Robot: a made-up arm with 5 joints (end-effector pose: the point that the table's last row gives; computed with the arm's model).
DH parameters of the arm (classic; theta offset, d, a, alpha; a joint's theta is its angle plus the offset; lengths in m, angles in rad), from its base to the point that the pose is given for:
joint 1: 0 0.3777 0 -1.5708
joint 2: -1.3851 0 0.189 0
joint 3: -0.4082 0 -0.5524 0
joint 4: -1.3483 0 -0.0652 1.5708
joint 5: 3.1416 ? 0 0
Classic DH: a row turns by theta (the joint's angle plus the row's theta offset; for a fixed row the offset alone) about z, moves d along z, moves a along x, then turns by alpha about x.
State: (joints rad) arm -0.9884 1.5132 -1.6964 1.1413 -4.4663
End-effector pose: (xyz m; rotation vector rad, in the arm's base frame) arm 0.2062 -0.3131 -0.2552 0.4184 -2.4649 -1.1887
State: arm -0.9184 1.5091 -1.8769 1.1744 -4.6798
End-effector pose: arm 0.2914 -0.3815 -0.2092 0.8142 -2.5425 -1.0729
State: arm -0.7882 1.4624 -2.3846 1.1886 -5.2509
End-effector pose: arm 0.5165 -0.5194 0.0374 1.8910 -2.4338 -0.4099
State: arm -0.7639 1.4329 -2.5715 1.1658 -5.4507
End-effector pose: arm 0.5719 -0.5479 0.1687 2.1920 -2.2488 -0.0427
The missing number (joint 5, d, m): 0.0832
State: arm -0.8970 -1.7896 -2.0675 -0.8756 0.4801
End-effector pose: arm -0.4469 0.5597 0.6313 -1.5891 1.3077 1.9729
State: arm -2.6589 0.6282 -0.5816 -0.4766 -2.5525
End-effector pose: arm -0.2905 -0.1523 -0.0848 2.8690 -0.1528 -0.5395
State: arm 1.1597 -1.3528 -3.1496 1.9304 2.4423
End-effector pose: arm -0.2942 -0.6749 0.5503 -0.4604 0.3437 0.4478
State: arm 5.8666 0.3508 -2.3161 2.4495 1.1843
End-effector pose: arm 0.5177 -0.2291 0.7558 2.0105 -2.0720 -0.6610
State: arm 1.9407 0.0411 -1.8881 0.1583 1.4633
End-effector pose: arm -0.2178 0.5618 0.9006 -1.4151 -0.3444 0.2144
